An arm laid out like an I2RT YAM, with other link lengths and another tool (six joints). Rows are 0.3 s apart.
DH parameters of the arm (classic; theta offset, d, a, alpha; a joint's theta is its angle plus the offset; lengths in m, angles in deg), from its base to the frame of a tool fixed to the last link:
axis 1: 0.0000 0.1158 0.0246 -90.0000
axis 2: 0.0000 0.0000 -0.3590 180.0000
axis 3: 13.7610 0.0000 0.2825 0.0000
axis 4: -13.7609 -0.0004 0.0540 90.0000
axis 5: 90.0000 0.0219 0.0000 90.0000
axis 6: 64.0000 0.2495 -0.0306 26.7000
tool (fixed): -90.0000 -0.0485 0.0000 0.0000
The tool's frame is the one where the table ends.
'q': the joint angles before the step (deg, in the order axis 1, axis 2, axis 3, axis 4, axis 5, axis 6). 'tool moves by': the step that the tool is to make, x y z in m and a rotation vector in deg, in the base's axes. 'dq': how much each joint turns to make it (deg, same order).
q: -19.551 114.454 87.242 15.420 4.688 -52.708
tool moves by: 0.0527 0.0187 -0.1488 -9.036 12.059 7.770
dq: 2.604 15.713 3.471 4.483 -1.658 -13.310
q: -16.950 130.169 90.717 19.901 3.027 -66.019
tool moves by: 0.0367 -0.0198 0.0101 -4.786 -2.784 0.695
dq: -0.484 5.383 9.214 0.452 -0.003 -3.935
